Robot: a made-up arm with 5 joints.
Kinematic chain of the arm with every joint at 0, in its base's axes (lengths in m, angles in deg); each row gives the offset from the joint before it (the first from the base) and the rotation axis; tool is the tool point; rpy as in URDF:
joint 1: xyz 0 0 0.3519 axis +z
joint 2: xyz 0 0 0 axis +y
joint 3: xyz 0.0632 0 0.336 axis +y
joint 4: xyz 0.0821 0 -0.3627 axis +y
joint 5: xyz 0.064 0 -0.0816 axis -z
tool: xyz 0 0 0 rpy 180 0 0
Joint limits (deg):
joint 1: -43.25..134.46
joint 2: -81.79..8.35
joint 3: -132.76..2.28
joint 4: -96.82..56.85
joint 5: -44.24..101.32
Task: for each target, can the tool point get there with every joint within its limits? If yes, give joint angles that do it. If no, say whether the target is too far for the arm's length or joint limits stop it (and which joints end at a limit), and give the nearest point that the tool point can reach.
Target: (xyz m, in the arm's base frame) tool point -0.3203 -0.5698 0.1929
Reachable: no: joint limits stop it (at a limit: joint 2, joint 3, joint 4) | nearest point -0.3017 -0.5368 0.6126 | short by 0.421 m
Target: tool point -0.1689 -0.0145 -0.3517
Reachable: no: joint limits stop it (at a limit: joint 1, joint 2, joint 3) | nearest point -0.0857 0.0874 0.1999 | short by 0.567 m
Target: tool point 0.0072 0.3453 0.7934
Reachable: yes | joints 88.81 -26.30 -56.09 -19.07 38.85
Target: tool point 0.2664 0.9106 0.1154
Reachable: no: too far | nearest point 0.1423 0.4863 0.4109 | short by 0.532 m
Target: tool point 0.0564 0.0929 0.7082
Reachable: yes | joints 58.75 -53.11 -24.98 -81.97 18.67
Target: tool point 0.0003 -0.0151 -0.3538
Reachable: no: joint limits stop it (at a limit: joint 1, joint 2, joint 3) | nearest point 0.0782 -0.0735 0.2014 | short by 0.564 m
